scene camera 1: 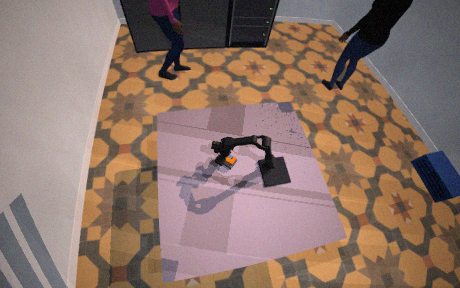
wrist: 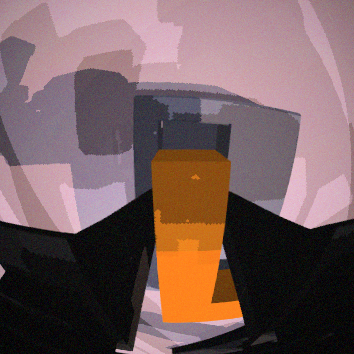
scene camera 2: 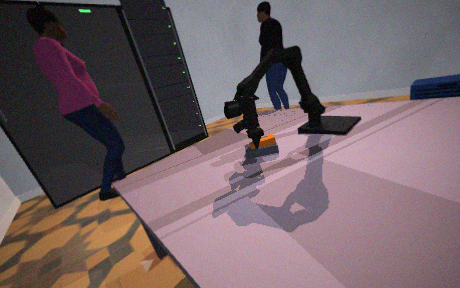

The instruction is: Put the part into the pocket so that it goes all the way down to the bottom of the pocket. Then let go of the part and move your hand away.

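Places are measured from the arm's base along level axes (x right, y ahead, z up), in millimetres.
Where they show: gripper, fingertip midpoint: (scene camera 1: 223, 158) (wrist: 186, 195) (scene camera 2: 256, 147); arm's base at its link origin: (scene camera 1: 268, 165) (scene camera 2: 314, 124).
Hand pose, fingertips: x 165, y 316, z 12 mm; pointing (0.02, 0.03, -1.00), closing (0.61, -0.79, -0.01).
Note:
Each offset is from my fingertips to the top centre of the thing. "*": to the spot under its first point. Level surfaces: height alone.
The orange part {dx -15, dy -30, dz +30 mm} (scene camera 1: 231, 161) (scene camera 2: 265, 141) (wrist: 189, 235) is held between the two black fingers of my gripper (scene camera 2: 257, 145) (wrist: 186, 195), which is shut on it. In the wrist view the part has a long bar and a short arm toward the lower right. The grey block {dx -6, dy -25, dz +1 mm} (scene camera 2: 268, 150) (wrist: 260, 150) is under the part on the table. The far end of its dark rectangular pocket {* dx +25, dy +12, dz -31 mm} (wrist: 194, 136) shows beyond the part's end face; the part and fingers hide the rest. In scene view 2 the part stands up above the block's top. Whether its underside is inside the pocket is hidden.
The arm's black base plate (scene camera 1: 274, 172) (scene camera 2: 330, 125) stands on the pink table {dz -36 mm} (scene camera 1: 270, 220) (scene camera 2: 390, 160), to the right of the block in both scene views. Shadows of the arm fall across the table. Two people stand beyond the table, near dark cabinets and a wall.

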